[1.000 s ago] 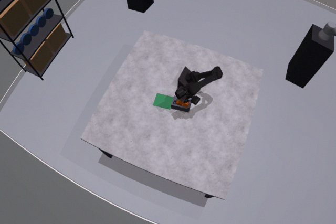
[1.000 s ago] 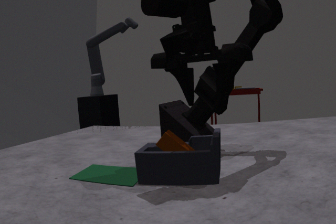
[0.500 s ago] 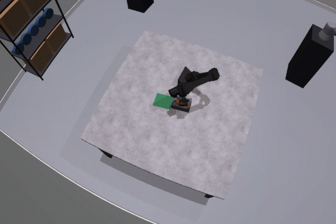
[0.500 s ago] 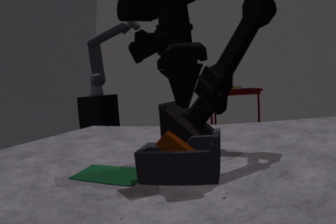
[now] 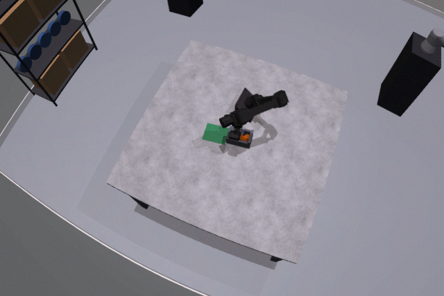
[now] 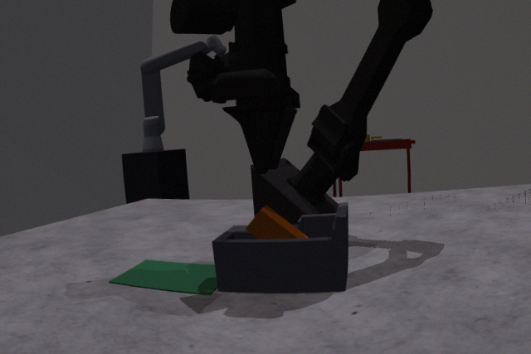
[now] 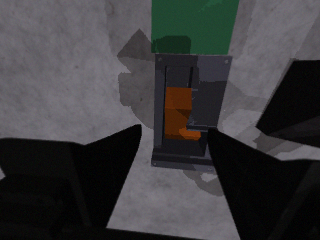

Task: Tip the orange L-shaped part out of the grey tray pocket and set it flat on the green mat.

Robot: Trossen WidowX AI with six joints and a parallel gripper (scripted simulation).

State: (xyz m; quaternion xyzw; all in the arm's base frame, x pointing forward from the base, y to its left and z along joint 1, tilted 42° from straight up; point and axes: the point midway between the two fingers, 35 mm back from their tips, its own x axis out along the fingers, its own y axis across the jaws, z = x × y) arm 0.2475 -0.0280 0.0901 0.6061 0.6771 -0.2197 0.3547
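My gripper tip is now 3 cm past the orange L-shaped part, 3 cm to the right of it and 10 cm above it. Round my gripper tip: green mat (1 cm ahead, 14 cm to the right, 15 cm below).
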